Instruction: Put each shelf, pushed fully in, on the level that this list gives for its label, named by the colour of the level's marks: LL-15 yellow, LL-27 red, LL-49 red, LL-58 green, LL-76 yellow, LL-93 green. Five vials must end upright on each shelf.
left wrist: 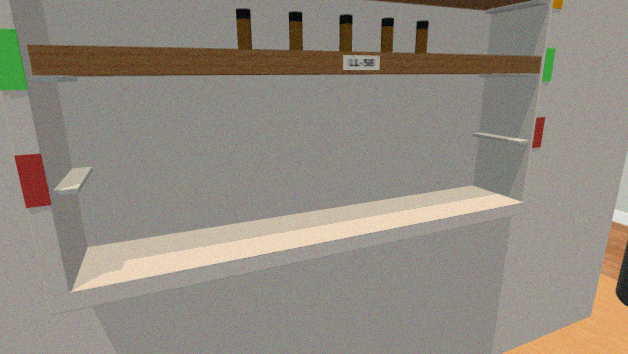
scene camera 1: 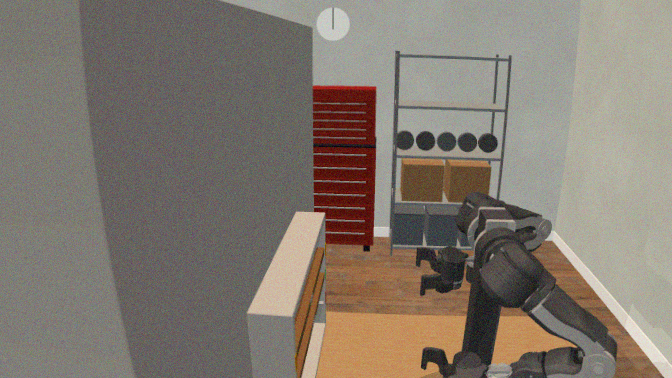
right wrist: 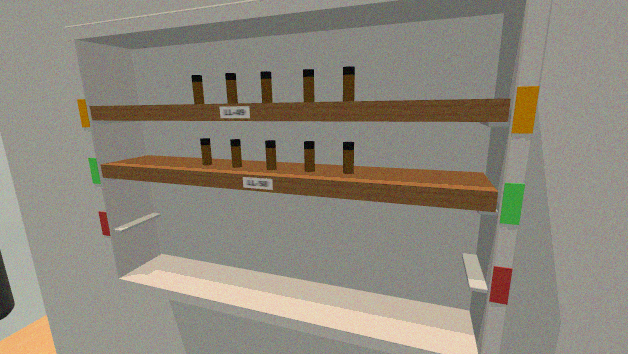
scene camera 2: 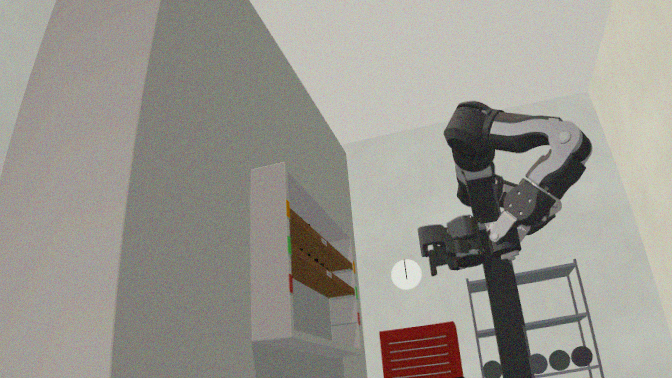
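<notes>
The wall cabinet (scene camera 1: 287, 265) (scene camera 2: 270, 250) (left wrist: 300, 245) (right wrist: 515, 155) holds two brown shelves. Shelf LL-49 (right wrist: 400, 111) lies on the yellow level, with several upright black-capped vials. Shelf LL-58 (left wrist: 175, 61) (right wrist: 400, 193) lies below it on the green level, also with several upright vials. Both span the cabinet, fronts near its front edge. The red level shows bare rails (left wrist: 75, 179) (right wrist: 474, 272) and no shelf. My right gripper (scene camera 1: 421, 272) and left gripper (scene camera 1: 425, 374), partly cut off, are open and empty, apart from the cabinet. They overlap in scene camera 2.
A red tool chest (scene camera 1: 345, 190) (scene camera 2: 420, 345) and a metal rack (scene camera 1: 395, 125) (scene camera 2: 573, 280) with boxes and dark round items stand at the far wall. A large grey block (scene camera 1: 200, 150) (scene camera 2: 225, 125) rises behind the cabinet. An orange mat (scene camera 1: 380, 345) lies on the wooden floor.
</notes>
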